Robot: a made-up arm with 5 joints.
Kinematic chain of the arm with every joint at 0, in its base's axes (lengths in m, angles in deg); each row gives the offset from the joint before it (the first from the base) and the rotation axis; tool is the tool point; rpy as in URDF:
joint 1: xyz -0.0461 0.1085 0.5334 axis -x
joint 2: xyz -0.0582 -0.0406 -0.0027 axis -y
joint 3: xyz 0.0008 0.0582 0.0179 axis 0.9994 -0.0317 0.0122
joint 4: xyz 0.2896 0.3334 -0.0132 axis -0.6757 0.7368 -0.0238
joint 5: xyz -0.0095 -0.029 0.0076 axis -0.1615 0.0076 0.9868
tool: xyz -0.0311 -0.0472 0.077 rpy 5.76 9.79 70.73
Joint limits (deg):
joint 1: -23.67..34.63
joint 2: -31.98..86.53
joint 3: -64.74..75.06
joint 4: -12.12..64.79
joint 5: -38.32..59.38
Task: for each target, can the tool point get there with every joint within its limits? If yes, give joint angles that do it. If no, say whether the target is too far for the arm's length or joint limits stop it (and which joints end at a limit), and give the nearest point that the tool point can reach.
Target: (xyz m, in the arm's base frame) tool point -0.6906 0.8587 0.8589
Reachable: no: too far | nearest point -0.3893 0.5024 0.7295 | short by 0.484 m
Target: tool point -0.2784 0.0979 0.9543
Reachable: yes | joints -14.08 61.93 58.12 40.13 -12.78
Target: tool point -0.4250 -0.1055 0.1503
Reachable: no: joint limits stop it (at a limit: joint 1, joint 2, joint 3, joint 4, joint 5) | nearest point -0.0341 0.0809 0.1963 | short by 0.436 m
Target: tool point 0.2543 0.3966 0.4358
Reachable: yes | joints -3.29 7.17 -47.94 39.06 47.10
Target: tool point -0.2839 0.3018 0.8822
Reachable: yes | joints 3.81 73.80 40.52 18.44 37.65
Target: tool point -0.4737 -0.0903 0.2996
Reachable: no: joint limits stop it (at a limit: joint 1, joint 2, joint 3, joint 5) | nearest point -0.4094 0.0311 0.7540 | short by 0.475 m
